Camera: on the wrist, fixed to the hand. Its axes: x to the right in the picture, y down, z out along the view.
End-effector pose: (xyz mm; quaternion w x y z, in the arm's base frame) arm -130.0 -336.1 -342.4 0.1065 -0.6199 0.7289 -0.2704
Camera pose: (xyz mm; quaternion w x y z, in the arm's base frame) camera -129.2 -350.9 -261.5 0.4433 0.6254 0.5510 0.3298
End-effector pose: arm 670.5 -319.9 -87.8 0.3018 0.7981 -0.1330 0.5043
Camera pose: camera 660.9 -243.6 -58.5 0.4903 0.0123 0.8710 -0.0277
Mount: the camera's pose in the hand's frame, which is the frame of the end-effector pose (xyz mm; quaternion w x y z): 28.6 -44.5 -63.0 0.0280 0.0480 0.2998 -0.9524
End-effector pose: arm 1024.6 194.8 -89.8 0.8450 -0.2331 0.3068 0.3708
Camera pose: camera 1052.4 142.1 -146.5 0.2960 -0.3693 0.0577 -0.8790
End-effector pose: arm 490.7 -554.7 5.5 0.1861 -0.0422 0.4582 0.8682
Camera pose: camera 474.2 -574.9 -72.5 0.6967 -0.6889 0.0701 -0.1876
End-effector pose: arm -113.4 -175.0 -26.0 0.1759 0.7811 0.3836 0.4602
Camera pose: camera -178.6 -129.5 -4.8 0.2907 -0.4730 0.8295 0.0611
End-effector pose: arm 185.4 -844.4 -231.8 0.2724 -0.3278 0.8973 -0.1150
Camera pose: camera 155.0 -895.0 -174.5 0.3552 0.8162 0.2109 0.4040
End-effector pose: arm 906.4 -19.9 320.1 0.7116 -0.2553 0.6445 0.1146
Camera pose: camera 878.3 -94.4 299.3 0.0519 0.6211 0.0063 0.7820
